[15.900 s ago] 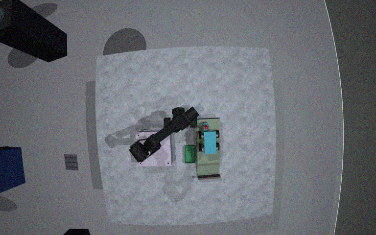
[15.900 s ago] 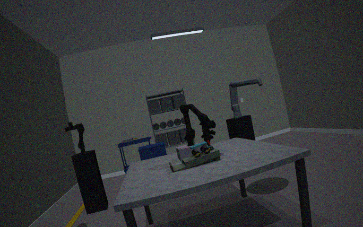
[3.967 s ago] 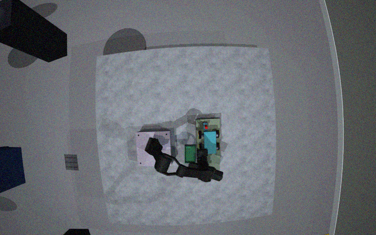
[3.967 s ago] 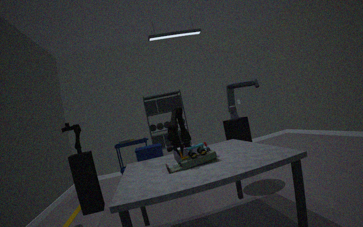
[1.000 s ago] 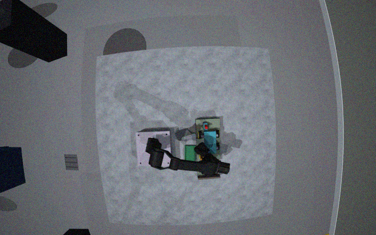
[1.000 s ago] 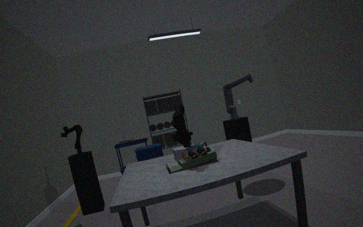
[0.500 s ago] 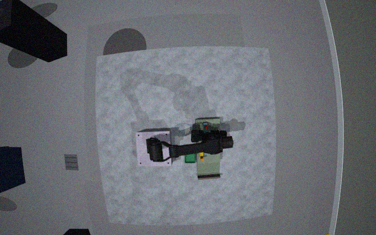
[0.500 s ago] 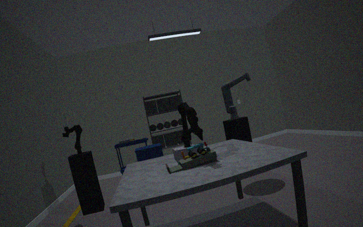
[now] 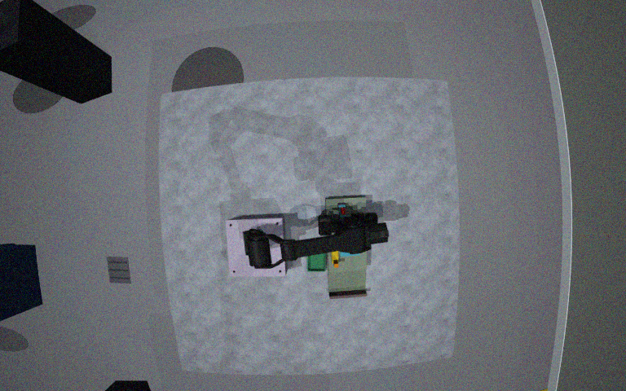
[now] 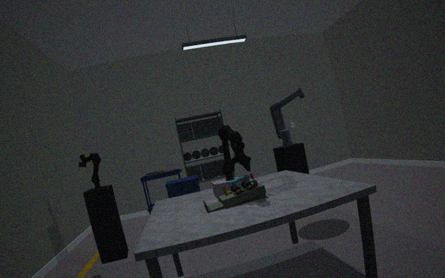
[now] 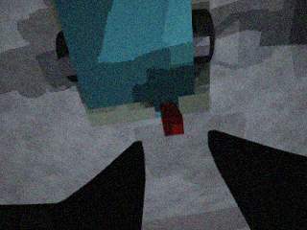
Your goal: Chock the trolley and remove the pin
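Now: gripper tip 2 cm to the right of the red-headed stop pin and 6 cm above it. The rest, counted from my gripper tip: trolley (1 cm ahead, 8 cm to the right, 8 cm below); yellow chock (5 cm behind, 16 cm to the right, 10 cm below); green tray (12 cm behind, 16 cm to the right, 19 cm below).
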